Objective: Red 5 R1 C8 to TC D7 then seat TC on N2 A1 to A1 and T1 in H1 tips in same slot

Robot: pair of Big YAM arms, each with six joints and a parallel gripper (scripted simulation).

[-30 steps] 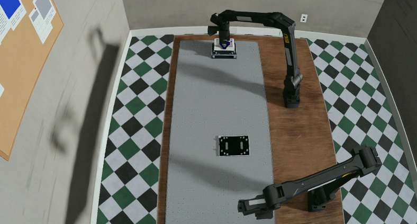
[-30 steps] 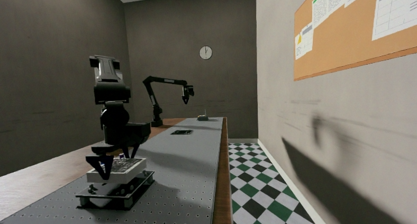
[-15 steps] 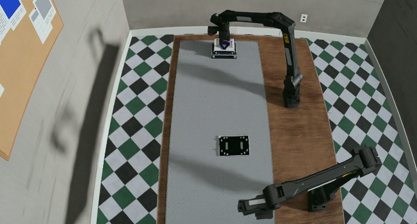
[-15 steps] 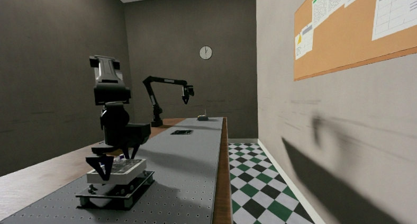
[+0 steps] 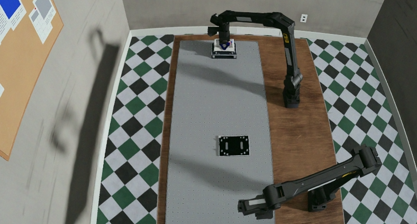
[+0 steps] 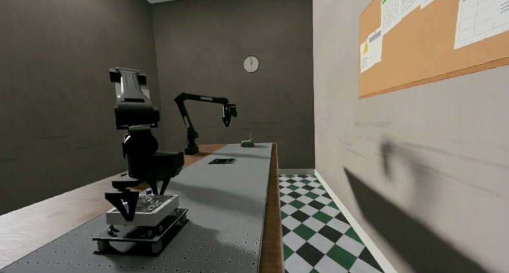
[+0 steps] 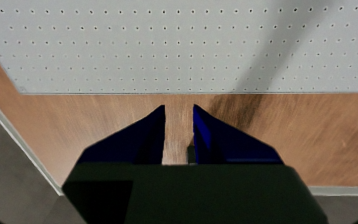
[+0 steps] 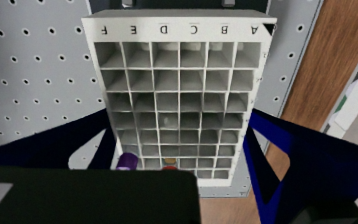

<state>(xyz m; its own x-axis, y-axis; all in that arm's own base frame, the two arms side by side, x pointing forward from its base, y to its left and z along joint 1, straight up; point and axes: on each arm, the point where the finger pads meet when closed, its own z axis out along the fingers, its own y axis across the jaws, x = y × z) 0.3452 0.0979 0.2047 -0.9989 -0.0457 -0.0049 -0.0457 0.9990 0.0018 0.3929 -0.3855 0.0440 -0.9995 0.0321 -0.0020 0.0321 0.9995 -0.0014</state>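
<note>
Now: the white well rack right at my right hand. The rest, counted from my right hand: black raised nest (40 mm below).
</note>
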